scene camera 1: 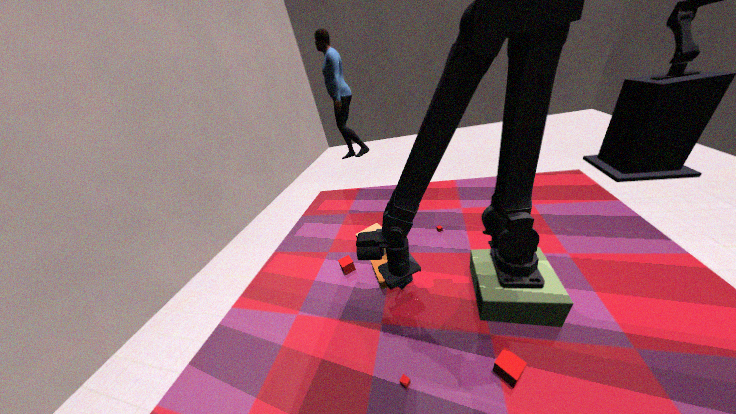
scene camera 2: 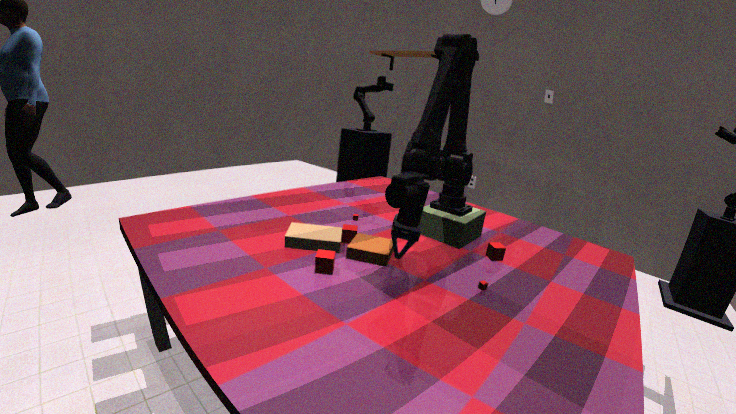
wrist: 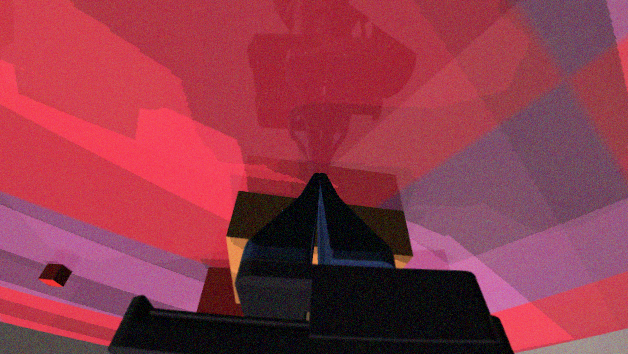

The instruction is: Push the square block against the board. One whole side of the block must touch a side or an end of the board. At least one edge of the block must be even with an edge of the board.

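Frame: origin at the arm's base, x down, y right, z back, level; metres.
Seen in the pictures: gripper, between the fingertips: (scene camera 1: pixel 401 287) (scene camera 2: pixel 397 258) (wrist: pixel 319 181); arm's base, origin of its link: (scene camera 1: pixel 514 268) (scene camera 2: pixel 451 208).
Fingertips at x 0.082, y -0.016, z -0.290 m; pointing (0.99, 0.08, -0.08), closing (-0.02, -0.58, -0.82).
Offsets run from my fingertips to a thing's top centre.
The square block {dx -0.030, dy +0.058, dz -0.038 m} (scene camera 1: pixel 379 268) (scene camera 2: pixel 369 246) (wrist: pixel 234 270) is orange-brown and lies flat on the table. The pale tan board {dx -0.030, dy +0.195, dz -0.113 m} (scene camera 1: pixel 369 230) (scene camera 2: pixel 312 234) is longer and lies flat beyond the block. In scene camera 2 a narrow gap shows between them. My gripper (scene camera 2: pixel 398 255) (wrist: pixel 319 181) is shut and empty, pointing down low beside the block's side facing away from the board. I cannot tell whether the fingertips touch the block. In scene camera 1 the arm hides part of the block and board; in the wrist view the gripper hides the board.
A red cube {dx -0.039, dy +0.153, dz -0.023 m} (scene camera 2: pixel 349 232) (wrist: pixel 217 292) stands close by the gap, on the arm's base side. Another red cube {dx -0.039, dy +0.064, dz -0.192 m} (scene camera 1: pixel 347 265) (scene camera 2: pixel 324 261) stands on the other side. A larger red cube {dx -0.039, dy -0.183, dz +0.235 m} (scene camera 1: pixel 509 366) (scene camera 2: pixel 495 251) and small ones lie farther off. The arm stands on a green base (scene camera 1: pixel 524 311) (scene camera 2: pixel 452 226).
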